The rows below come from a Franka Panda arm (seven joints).
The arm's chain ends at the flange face. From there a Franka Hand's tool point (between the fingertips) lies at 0.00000 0.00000 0.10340 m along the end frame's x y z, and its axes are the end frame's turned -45 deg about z.
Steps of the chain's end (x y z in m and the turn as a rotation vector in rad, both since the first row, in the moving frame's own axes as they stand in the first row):
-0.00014, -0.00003, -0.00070, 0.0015, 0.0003, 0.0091
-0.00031, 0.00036, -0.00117, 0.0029, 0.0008, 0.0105
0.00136, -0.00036, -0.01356, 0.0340, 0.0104, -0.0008
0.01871, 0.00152, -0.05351, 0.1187, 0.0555, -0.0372
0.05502, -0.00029, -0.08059, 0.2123, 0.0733, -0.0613
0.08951, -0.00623, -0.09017, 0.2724, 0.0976, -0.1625
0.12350, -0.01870, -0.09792, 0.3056, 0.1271, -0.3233
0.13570, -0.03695, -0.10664, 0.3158, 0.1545, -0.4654
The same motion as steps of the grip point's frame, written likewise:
0.00005, -0.00021, -0.00070, 0.0008, 0.0013, 0.0091
-0.00020, -0.00012, -0.00117, 0.0015, 0.0026, 0.0105
0.00446, -0.00102, -0.01363, 0.0167, 0.0314, -0.0008
0.02477, 0.00946, -0.05440, 0.0447, 0.1232, -0.0372
0.05949, 0.02799, -0.08319, 0.0983, 0.2019, -0.0613
0.09323, 0.04416, -0.09446, 0.1236, 0.2616, -0.1625
0.12900, 0.05649, -0.10348, 0.1262, 0.3060, -0.3233
0.15188, 0.05091, -0.11285, 0.1141, 0.3326, -0.4654

